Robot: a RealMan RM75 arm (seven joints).
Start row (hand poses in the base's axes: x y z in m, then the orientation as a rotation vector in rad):
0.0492 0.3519 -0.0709 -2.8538 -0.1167 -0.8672
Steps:
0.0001 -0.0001 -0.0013 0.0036 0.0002 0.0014
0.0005 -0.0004 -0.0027 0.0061 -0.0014 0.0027
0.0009 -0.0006 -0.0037 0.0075 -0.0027 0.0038
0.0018 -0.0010 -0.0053 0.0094 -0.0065 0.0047
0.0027 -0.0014 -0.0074 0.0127 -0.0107 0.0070
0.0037 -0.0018 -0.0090 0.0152 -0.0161 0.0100
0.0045 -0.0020 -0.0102 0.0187 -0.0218 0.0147
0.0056 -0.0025 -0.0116 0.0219 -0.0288 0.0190
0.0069 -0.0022 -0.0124 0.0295 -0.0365 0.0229
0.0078 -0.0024 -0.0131 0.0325 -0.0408 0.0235
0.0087 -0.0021 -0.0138 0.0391 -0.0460 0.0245
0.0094 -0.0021 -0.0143 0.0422 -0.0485 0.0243
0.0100 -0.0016 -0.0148 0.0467 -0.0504 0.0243
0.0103 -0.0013 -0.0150 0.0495 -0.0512 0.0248
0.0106 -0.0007 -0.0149 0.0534 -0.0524 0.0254
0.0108 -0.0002 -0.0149 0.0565 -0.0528 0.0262
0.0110 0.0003 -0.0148 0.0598 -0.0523 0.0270
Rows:
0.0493 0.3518 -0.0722 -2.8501 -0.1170 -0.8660
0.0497 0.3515 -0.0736 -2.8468 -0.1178 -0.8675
0.0501 0.3513 -0.0746 -2.8446 -0.1189 -0.8689
0.0510 0.3509 -0.0762 -2.8411 -0.1197 -0.8738
0.0519 0.3505 -0.0783 -2.8356 -0.1219 -0.8788
0.0529 0.3501 -0.0799 -2.8302 -0.1256 -0.8854
0.0537 0.3499 -0.0811 -2.8232 -0.1313 -0.8920
0.0548 0.3494 -0.0825 -2.8160 -0.1366 -0.9004
0.0561 0.3497 -0.0833 -2.8046 -0.1394 -0.9091
0.0570 0.3495 -0.0840 -2.7998 -0.1394 -0.9144
0.0579 0.3498 -0.0847 -2.7913 -0.1383 -0.9202
0.0586 0.3498 -0.0852 -2.7874 -0.1369 -0.9231
0.0592 0.3503 -0.0857 -2.7825 -0.1350 -0.9249
0.0595 0.3506 -0.0859 -2.7794 -0.1345 -0.9253
0.0598 0.3512 -0.0858 -2.7751 -0.1336 -0.9261
0.0600 0.3517 -0.0858 -2.7719 -0.1333 -0.9258
0.0602 0.3522 -0.0857 -2.7688 -0.1329 -0.9243

